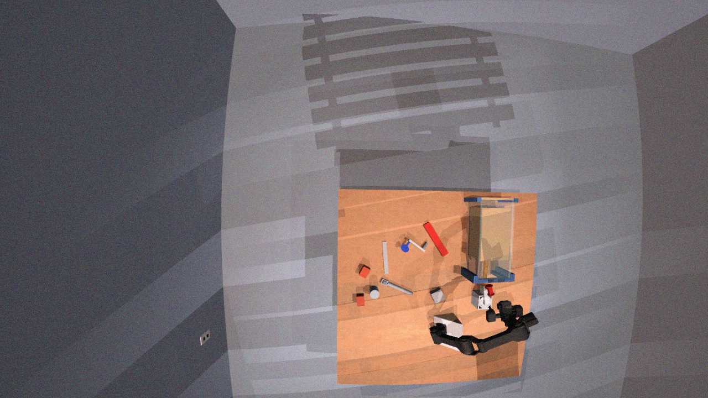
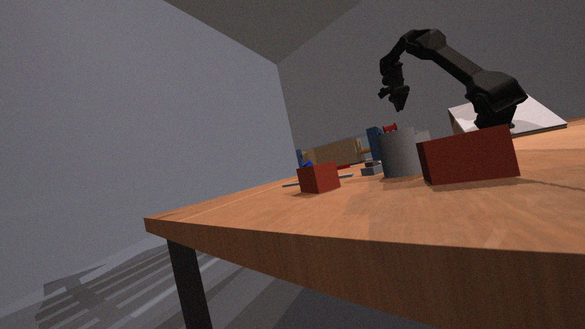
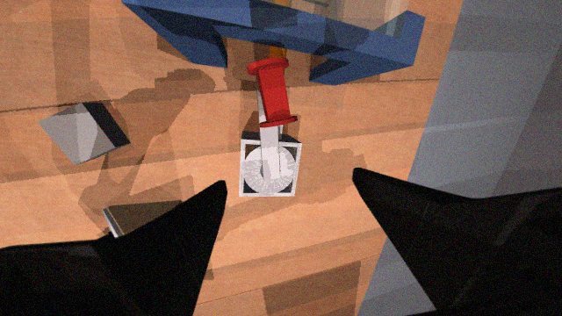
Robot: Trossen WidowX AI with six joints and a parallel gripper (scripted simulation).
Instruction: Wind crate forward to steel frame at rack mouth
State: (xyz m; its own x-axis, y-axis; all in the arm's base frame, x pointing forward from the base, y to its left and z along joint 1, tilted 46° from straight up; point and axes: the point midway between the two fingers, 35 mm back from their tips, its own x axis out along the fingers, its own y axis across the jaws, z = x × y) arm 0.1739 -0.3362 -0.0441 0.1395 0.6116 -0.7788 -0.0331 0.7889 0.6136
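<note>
The red grip lies 60 mm ahead of my gripper tip and 80 mm below it. The rest, counted from my gripper tip: grey winch 60 mm behind, 10 mm to the right, 190 mm below; then blue steel frame 120 mm ahead, 20 mm to the right, 110 mm below; then red-knobbed crank 20 mm ahead, 110 mm below.
</note>
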